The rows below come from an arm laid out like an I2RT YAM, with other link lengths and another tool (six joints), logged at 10 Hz.
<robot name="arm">
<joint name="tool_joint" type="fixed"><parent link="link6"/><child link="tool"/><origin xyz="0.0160 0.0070 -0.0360" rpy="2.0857 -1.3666 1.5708"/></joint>
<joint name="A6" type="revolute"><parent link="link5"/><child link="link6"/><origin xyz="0.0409 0.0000 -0.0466" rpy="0.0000 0.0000 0.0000"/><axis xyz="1 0 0"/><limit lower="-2.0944" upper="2.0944"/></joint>
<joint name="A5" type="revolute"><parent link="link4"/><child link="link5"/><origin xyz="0.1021 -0.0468 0.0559" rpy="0.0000 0.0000 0.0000"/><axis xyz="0 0 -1"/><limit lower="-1.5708" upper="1.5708"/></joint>
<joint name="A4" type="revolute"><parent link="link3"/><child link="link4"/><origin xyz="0.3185 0.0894 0.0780" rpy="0.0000 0.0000 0.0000"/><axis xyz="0 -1 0"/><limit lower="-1.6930" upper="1.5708"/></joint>
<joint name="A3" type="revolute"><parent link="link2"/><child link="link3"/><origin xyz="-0.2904 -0.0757 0.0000" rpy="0.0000 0.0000 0.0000"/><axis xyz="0 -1 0"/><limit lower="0.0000" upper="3.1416"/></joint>
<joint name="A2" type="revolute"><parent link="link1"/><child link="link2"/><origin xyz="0.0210 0.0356 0.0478" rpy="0.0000 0.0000 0.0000"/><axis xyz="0 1 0"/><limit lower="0.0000" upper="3.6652"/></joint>
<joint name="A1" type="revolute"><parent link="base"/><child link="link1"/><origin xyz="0.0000 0.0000 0.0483" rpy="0.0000 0.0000 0.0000"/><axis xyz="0 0 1"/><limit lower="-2.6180" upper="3.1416"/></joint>
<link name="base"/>
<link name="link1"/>
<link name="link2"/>
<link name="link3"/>
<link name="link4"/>
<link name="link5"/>
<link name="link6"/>
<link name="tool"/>
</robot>
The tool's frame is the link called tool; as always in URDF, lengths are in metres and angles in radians.
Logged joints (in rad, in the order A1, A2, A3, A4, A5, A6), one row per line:
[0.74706 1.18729 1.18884 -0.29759 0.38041 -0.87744]
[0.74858 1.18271 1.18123 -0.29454 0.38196 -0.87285]
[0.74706 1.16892 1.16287 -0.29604 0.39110 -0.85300]
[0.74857 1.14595 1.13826 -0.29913 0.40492 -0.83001]
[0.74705 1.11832 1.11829 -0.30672 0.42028 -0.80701]
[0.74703 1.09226 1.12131 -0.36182 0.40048 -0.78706]
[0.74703 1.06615 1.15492 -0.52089 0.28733 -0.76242]
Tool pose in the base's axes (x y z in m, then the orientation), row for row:
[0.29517 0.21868 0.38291 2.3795 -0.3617 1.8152]
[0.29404 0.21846 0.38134 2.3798 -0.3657 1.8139]
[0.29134 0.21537 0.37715 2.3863 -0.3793 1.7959]
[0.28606 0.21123 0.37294 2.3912 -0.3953 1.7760]
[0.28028 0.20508 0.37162 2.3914 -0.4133 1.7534]
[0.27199 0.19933 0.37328 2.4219 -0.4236 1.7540]
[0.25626 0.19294 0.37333 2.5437 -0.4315 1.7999]
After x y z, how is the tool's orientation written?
As angles about the fixed x, y, z axes (roll, pitch, yaw), in radians.
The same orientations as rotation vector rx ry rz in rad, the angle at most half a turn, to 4 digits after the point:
[1.8244 2.0129 1.1603]
[1.8283 2.0113 1.1638]
[1.8547 1.9955 1.1677]
[1.8832 1.9754 1.1751]
[1.9123 1.9468 1.1878]
[1.9331 1.9756 1.1757]
[1.9552 2.1486 1.0946]

